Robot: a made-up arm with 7 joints. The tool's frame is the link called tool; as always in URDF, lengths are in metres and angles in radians. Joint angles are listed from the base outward. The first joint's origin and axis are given. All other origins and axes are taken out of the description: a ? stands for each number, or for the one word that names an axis. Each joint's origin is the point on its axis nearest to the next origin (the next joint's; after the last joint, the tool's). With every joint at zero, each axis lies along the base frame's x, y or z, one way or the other. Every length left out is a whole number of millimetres.
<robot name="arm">
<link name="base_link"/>
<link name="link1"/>
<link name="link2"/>
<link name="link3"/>
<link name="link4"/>
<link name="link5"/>
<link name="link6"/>
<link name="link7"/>
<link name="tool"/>
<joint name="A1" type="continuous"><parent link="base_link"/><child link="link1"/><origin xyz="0 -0.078 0.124"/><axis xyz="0 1 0"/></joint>
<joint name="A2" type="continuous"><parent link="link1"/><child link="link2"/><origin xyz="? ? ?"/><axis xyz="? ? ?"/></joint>
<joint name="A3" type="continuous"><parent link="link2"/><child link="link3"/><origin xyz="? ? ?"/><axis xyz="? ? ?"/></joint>
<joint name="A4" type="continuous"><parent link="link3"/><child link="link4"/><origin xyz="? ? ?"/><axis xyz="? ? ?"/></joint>
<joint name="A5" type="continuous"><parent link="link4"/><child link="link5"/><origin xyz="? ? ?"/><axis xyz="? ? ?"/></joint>
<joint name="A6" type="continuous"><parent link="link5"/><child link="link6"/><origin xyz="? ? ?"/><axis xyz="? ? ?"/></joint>
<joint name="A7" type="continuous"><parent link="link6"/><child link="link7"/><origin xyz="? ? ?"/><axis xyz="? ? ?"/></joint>
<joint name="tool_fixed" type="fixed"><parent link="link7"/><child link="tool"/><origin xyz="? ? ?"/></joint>
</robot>
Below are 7 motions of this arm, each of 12 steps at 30 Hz.
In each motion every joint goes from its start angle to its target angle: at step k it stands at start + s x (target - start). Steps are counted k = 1, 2, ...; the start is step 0. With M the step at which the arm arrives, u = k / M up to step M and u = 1 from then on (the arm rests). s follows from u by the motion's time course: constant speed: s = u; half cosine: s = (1 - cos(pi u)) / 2; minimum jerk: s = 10 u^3 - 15 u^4 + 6 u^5.
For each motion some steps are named. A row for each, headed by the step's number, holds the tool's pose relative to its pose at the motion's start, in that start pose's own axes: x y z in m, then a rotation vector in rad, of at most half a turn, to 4 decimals.
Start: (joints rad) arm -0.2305 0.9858 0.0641 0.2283 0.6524 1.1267 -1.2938
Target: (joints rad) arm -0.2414 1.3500 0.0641 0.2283 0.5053 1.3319 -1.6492
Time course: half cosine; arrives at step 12
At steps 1, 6, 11, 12:
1: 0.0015 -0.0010 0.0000 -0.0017 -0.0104 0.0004
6: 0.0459 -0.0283 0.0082 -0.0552 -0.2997 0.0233
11: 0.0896 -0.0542 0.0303 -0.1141 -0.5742 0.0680
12: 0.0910 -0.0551 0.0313 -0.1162 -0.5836 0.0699

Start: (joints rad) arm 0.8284 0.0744 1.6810 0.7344 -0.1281 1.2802 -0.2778
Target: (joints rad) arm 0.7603 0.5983 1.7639 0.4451 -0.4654 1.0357 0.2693
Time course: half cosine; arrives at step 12
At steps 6, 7, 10, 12:
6: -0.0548 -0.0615 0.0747 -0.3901 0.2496 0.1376
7: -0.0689 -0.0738 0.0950 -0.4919 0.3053 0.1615
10: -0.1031 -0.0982 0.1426 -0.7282 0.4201 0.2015
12: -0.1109 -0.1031 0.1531 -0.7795 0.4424 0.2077

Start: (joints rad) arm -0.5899 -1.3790 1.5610 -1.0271 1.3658 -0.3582 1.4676
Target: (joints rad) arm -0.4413 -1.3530 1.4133 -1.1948 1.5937 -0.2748 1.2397
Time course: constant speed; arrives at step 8
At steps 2, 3, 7, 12:
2: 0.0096 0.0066 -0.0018 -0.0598 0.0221 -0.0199
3: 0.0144 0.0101 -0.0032 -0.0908 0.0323 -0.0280
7: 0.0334 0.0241 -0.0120 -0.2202 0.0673 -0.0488
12: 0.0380 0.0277 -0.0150 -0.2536 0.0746 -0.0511

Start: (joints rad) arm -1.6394 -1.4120 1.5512 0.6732 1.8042 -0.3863 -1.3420
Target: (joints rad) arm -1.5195 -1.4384 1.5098 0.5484 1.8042 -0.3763 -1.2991
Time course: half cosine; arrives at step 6
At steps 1, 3, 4, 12:
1: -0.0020 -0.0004 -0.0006 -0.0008 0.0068 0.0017
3: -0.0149 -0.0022 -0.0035 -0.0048 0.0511 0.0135
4: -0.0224 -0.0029 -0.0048 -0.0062 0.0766 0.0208
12: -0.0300 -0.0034 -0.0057 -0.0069 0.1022 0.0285

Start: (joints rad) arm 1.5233 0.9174 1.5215 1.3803 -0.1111 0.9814 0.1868
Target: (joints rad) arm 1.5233 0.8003 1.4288 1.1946 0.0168 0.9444 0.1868
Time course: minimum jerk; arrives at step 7
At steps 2, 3, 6, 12:
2: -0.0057 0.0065 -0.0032 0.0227 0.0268 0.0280
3: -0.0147 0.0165 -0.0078 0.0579 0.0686 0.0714
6: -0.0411 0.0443 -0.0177 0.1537 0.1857 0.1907
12: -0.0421 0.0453 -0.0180 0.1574 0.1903 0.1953

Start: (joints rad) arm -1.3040 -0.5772 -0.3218 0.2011 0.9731 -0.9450 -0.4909
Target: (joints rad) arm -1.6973 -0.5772 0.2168 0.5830 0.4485 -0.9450 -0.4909
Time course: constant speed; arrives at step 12
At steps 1, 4, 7, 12:
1: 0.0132 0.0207 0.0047 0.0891 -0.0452 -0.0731
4: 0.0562 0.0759 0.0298 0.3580 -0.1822 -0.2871
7: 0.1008 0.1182 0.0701 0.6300 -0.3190 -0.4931
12: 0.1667 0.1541 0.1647 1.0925 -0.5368 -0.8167

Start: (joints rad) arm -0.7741 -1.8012 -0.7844 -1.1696 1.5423 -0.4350 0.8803
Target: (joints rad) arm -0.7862 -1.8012 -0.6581 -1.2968 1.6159 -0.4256 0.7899
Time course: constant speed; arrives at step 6
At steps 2, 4, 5, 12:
2: 0.0126 -0.0011 0.0084 0.0001 -0.0363 -0.0547
4: 0.0254 -0.0033 0.0171 -0.0003 -0.0704 -0.1104
5: 0.0319 -0.0047 0.0216 -0.0007 -0.0867 -0.1386
12: 0.0384 -0.0065 0.0261 -0.0011 -0.1024 -0.1670

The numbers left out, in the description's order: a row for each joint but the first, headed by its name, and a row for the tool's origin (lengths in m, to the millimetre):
A2: xyz -0.093 0 0.129, axis 0 0 -1
A3: xyz 0.138 -0.077 0, axis 0 -1 0
A4: xyz -0.094 0 -0.32, axis 0 0 -1
A5: xyz -0.074 0.216 0, axis 0 1 0
A6: xyz 0.066 0 0.13, axis 0 0 1
A7: xyz 0.003 -0.114 0, axis 0 1 0
tool: xyz -0.085 0 -0.088

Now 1 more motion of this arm.
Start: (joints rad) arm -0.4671 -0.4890 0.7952 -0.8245 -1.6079 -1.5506 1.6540
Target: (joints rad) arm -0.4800 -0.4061 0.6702 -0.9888 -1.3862 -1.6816 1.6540
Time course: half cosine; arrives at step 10
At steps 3, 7, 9, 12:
3: -0.0186 0.0266 -0.0004 0.0419 0.0230 -0.0675
7: -0.0614 0.1060 0.0009 0.1609 0.0786 -0.2602
9: -0.0715 0.1311 0.0020 0.1974 0.0930 -0.3196
12: -0.0727 0.1345 0.0022 0.2022 0.0949 -0.3276

